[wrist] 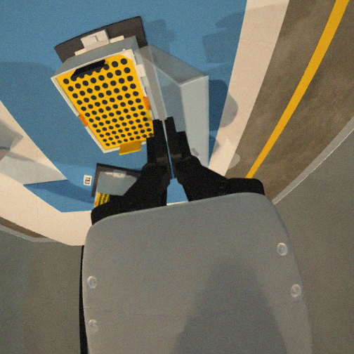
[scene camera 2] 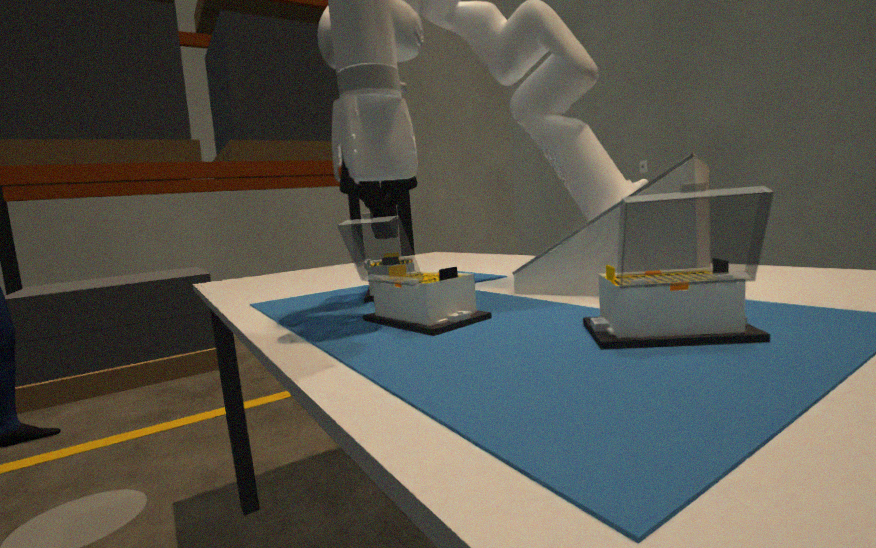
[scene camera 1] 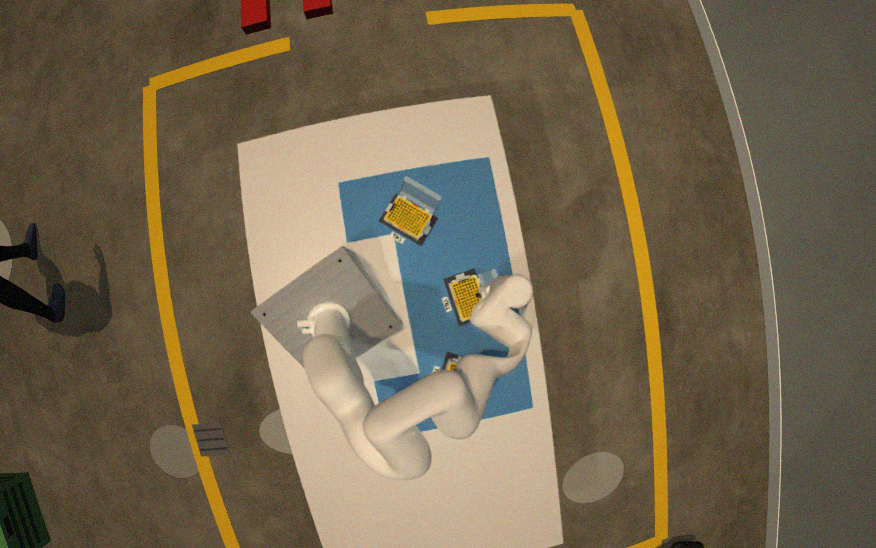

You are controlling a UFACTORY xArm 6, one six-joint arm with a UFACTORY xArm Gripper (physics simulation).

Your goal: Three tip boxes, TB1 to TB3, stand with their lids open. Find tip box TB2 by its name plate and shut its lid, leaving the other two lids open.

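Places are measured from the arm's base along level axes (x ahead, y left, z up), in centimetres.
Where they show: gripper, between the fingertips: (scene camera 2: pixel 386 238); arm's base, origin of its link: (scene camera 2: pixel 616 215) (scene camera 1: pixel 328 320).
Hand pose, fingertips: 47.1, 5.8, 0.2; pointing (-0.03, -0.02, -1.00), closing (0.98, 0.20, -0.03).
Each offset is from my fingertips to the top centre of the thing, as dx, dy, dz. "spot": to the spot under its first point. Level surfaces: height alone.
Tip box TB2 @(-6.5, -2.5, -5.4) (scene camera 1: pixel 465 297) (scene camera 2: pixel 423 302) (wrist: pixel 107 100) is the middle box, with its name plate @(spot: -12.2, -4.0, -11.8) (scene camera 1: pixel 445 304) beside it. Its clear lid @(spot: +0.5, +3.6, -2.1) (scene camera 1: pixel 489 277) (scene camera 2: pixel 368 242) (wrist: pixel 194 107) stands open, leaning away from the yellow rack. My gripper (scene camera 2: pixel 384 232) (wrist: pixel 164 131) is shut and empty, its fingertips at the lid side of TB2, overlapping the lid in the wrist view; contact cannot be told. TB1 (scene camera 1: pixel 408 217) (scene camera 2: pixel 671 310) has its lid @(spot: -17.7, +29.6, -1.1) (scene camera 1: pixel 421 192) (scene camera 2: pixel 697 235) open. TB3 @(-10.7, -28.2, -4.5) (scene camera 1: pixel 454 365) (wrist: pixel 102 199) is partly hidden by the arm and gripper; its lid state is unclear.
The boxes stand on a blue mat @(dz -12.0) (scene camera 1: pixel 452 239) (scene camera 2: pixel 581 400) on a pale table @(dz -12.3) (scene camera 1: pixel 303 174) (scene camera 2: pixel 413 413). The arm's grey mounting plate (scene camera 1: pixel 361 290) is beside the mat. The TB3 name plate (wrist: pixel 87 180) is readable in the wrist view. The arm passes over TB3.
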